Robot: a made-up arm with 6 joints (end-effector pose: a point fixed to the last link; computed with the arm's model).
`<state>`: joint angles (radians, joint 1 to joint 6).
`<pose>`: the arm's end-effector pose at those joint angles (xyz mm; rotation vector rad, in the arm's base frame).
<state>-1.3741 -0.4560 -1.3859 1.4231 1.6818 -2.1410</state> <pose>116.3 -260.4 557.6 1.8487 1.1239 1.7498</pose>
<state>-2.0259 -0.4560 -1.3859 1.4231 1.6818 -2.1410</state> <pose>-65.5 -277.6 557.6 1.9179 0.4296 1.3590</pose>
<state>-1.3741 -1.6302 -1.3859 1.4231 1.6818 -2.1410</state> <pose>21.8 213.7 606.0 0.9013 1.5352 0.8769</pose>
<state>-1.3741 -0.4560 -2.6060 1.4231 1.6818 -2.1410</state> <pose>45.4 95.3 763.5 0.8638 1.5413 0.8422</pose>
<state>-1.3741 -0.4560 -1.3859 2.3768 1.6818 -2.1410</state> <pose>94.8 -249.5 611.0 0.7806 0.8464 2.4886</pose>
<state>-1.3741 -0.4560 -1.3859 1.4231 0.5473 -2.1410</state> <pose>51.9 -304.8 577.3 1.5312 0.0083 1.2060</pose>
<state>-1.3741 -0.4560 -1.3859 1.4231 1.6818 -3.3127</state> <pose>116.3 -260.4 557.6 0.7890 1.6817 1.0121</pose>
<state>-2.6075 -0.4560 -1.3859 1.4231 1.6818 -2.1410</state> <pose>-207.2 -196.0 557.6 1.8428 -0.1300 0.9695</pose>
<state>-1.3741 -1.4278 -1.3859 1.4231 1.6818 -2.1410</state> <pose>37.9 133.2 639.4 1.0666 1.5000 1.0301</pose>
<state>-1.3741 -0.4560 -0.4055 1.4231 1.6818 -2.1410</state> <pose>113.2 -245.0 215.2 -2.0226 -0.2298 -1.8902</pose>
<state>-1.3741 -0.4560 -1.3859 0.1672 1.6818 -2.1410</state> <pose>67.6 -284.7 505.9 2.7158 1.1463 0.1951</pose>
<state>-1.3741 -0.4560 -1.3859 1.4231 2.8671 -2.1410</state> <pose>97.3 -181.7 535.6 -1.1793 -1.8091 -1.4041</pose>
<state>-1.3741 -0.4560 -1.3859 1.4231 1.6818 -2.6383</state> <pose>116.3 -260.4 557.6 1.4046 1.4316 1.4569</pose>
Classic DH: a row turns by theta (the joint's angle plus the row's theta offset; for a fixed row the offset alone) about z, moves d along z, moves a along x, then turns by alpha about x. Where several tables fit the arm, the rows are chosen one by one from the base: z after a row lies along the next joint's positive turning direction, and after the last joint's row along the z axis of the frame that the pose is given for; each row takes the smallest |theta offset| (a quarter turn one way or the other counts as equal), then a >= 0, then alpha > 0; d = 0 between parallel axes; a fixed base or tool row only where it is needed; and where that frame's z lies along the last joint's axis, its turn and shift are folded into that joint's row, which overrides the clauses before.
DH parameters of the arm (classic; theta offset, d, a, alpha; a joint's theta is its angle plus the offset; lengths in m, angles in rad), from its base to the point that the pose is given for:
joint 1: 0 0.2185 0 -1.5708
joint 2: -1.3849 0 0.1894 0
joint 3: 1.3849 0 0.0722 -1.5708
joint 4: 0 0.3191 0 1.5708
joint 5: 0 0 0.0463 -1.5708
joint 6: 0 0.0591 0 0

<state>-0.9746 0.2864 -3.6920 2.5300 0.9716 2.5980</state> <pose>-47.3 92.9 740.6 -1.1348 0.4826 0.8107</pose>
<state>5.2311 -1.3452 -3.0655 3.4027 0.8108 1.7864</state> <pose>-286.9 496.9 332.1 -2.1269 -0.2500 0.7472</pose>
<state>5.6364 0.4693 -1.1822 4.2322 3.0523 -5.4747</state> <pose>260.5 -253.8 231.4 -0.0489 -0.6964 -0.8642</pose>
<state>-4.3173 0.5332 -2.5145 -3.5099 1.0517 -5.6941</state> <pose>-179.4 403.8 606.5 -0.4128 -0.1617 2.3586</pose>
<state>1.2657 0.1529 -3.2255 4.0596 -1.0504 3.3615</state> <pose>-39.1 72.3 706.6 -0.6605 -0.8973 -0.6330</pose>
